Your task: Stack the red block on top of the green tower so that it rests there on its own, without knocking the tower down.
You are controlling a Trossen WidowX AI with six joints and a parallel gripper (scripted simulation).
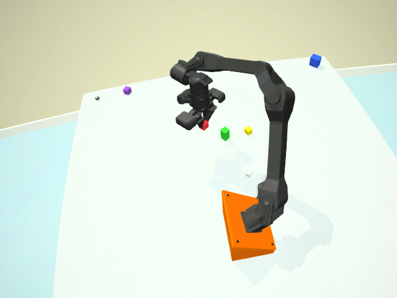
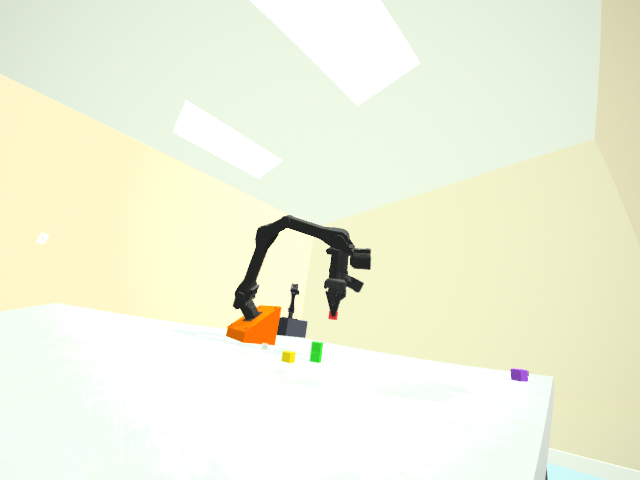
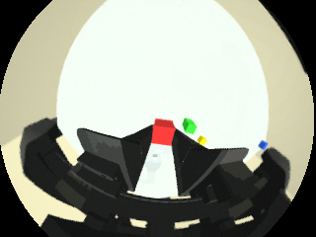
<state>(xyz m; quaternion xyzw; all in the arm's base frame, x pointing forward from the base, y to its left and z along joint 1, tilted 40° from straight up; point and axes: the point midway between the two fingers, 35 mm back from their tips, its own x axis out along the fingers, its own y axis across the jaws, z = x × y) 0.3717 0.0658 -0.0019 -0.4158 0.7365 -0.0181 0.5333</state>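
My gripper tip is 2 cm short of the yellow block, 18 cm to the left of it and 11 cm above it. Also, from my gripper tip: red block (right at my gripper tip); small white block (16 cm behind, 12 cm to the right, 12 cm below); purple block (44 cm ahead, 29 cm to the left, 11 cm below).
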